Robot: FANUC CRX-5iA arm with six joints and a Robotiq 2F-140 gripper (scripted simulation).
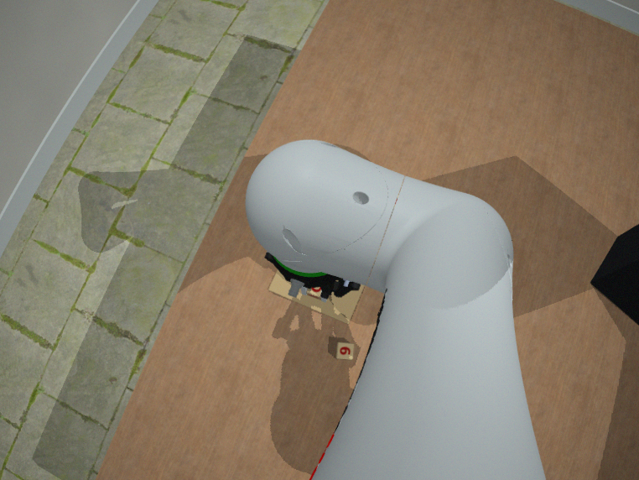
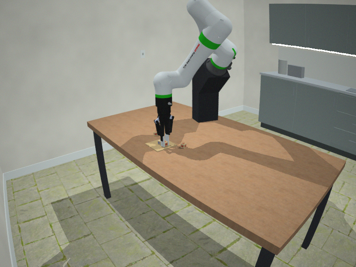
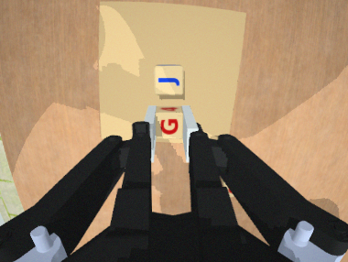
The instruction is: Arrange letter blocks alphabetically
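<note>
Right now my hand is 20 mm above the red g block. Also, from my hand: tan mat: 40 mm to the right, 40 mm below, 10 mm ahead; blue j block: 40 mm to the right, 30 mm below, 10 mm ahead; red 9 block: 80 mm behind, 70 mm to the left, 30 mm below.
</note>
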